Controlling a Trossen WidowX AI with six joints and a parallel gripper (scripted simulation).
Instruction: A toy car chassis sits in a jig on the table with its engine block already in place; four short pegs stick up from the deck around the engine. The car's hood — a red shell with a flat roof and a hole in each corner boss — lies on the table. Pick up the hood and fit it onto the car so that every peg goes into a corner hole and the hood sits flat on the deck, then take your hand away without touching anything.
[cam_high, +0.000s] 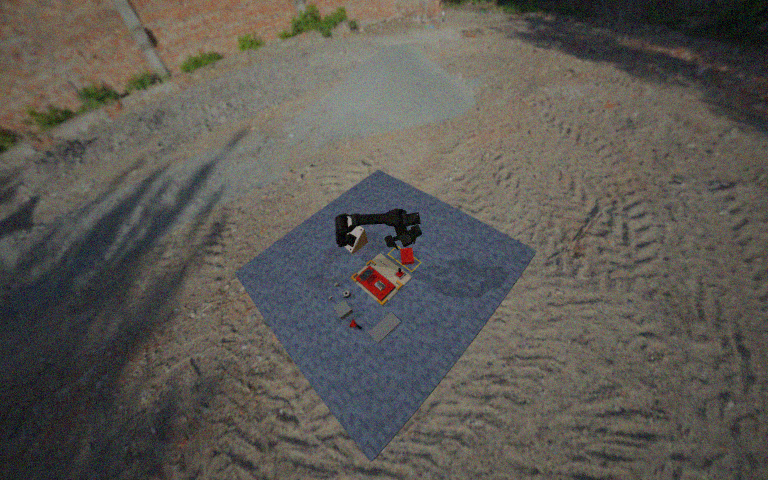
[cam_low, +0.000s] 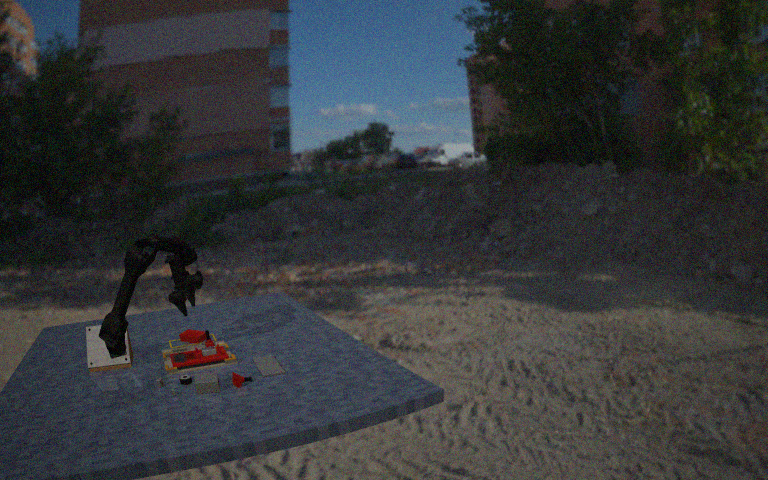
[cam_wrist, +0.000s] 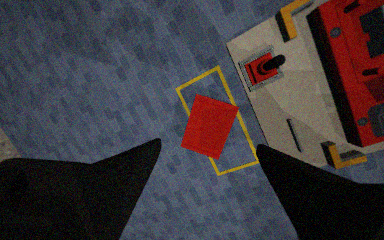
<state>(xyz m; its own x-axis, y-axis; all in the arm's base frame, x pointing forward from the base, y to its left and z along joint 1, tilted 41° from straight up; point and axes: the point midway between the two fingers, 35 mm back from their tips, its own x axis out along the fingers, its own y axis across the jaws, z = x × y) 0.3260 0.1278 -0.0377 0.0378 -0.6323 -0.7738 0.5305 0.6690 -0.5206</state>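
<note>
The red hood lies 10 cm below my gripper tip, 1 cm to the left of it and 1 cm behind it. Round my gripper tip: grey engine block 23 cm to the right, 9 cm below, 1 cm ahead; beige jig 20 cm to the right, 10 cm below, 3 cm behind.
</note>
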